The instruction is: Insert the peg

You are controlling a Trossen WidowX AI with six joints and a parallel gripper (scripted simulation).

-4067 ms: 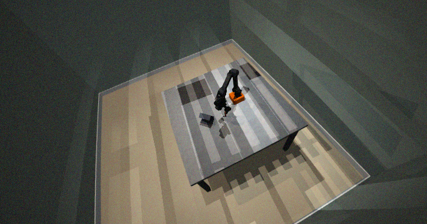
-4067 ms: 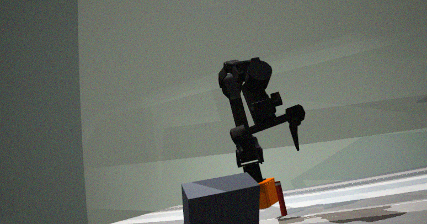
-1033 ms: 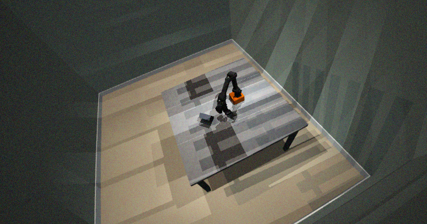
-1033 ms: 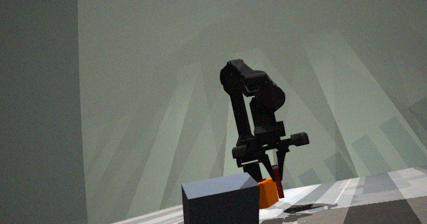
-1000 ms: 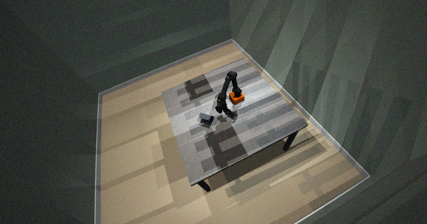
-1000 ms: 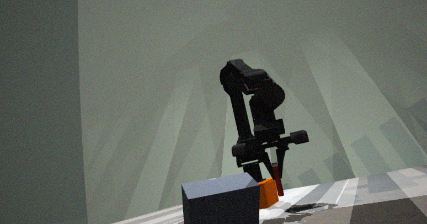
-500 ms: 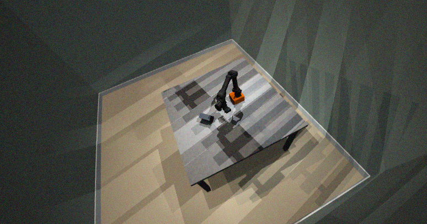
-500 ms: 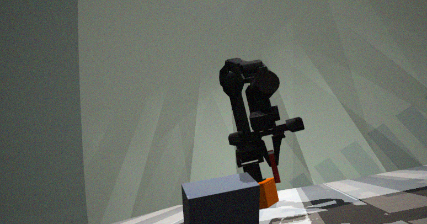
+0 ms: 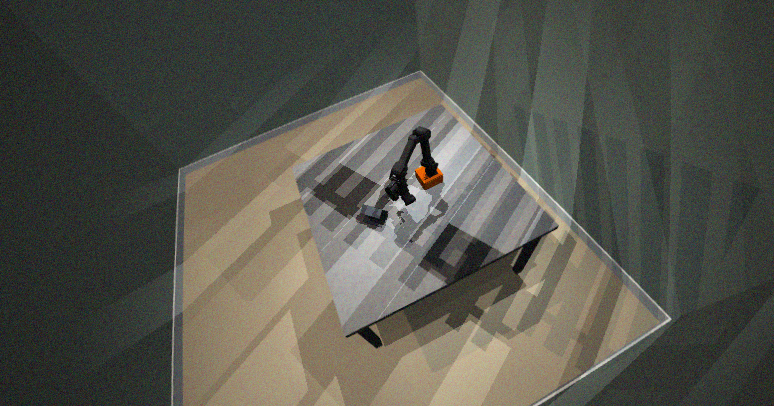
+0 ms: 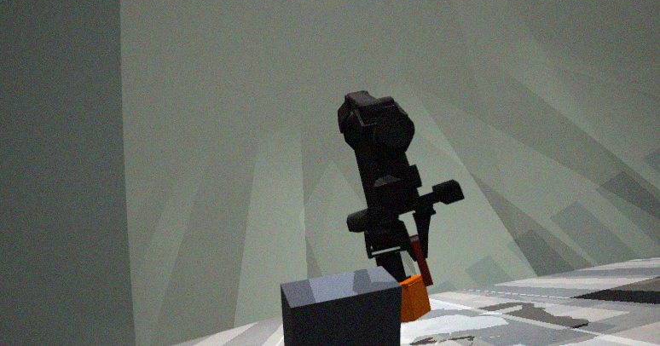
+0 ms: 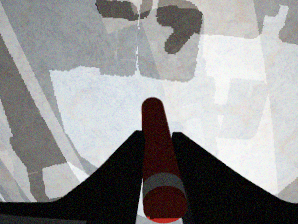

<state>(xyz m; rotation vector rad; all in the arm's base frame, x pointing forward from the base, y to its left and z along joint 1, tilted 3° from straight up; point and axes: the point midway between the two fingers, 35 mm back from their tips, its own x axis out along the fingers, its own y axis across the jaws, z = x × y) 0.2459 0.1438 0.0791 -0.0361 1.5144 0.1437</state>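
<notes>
My gripper tip is now 190 mm short of the grey panel block, 60 mm to the left of it and 60 mm above it. From my gripper tip the other things lie so: round red peg (20 mm above).
</notes>
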